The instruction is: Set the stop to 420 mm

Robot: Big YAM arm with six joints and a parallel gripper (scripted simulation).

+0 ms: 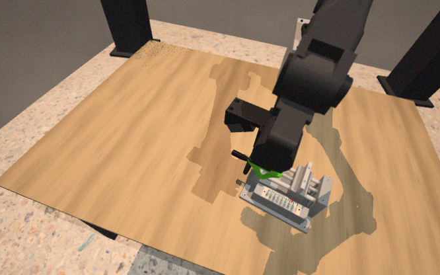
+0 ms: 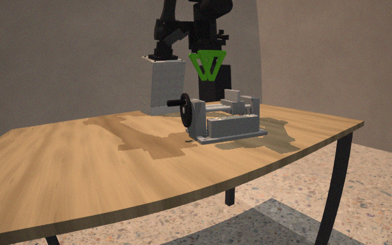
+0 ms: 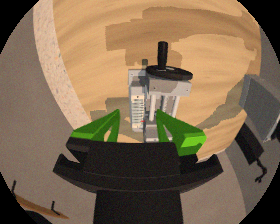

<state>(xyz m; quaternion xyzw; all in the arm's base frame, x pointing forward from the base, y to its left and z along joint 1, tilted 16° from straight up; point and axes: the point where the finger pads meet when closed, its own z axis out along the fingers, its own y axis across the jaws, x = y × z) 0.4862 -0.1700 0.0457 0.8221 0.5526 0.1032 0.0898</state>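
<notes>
The black handwheel is 6 cm behind my hand, 4 cm to the right of it and 7 cm below it. Also, from my hand: sliding stop block: 1 cm behind, 11 cm to the left, 7 cm below.
</notes>
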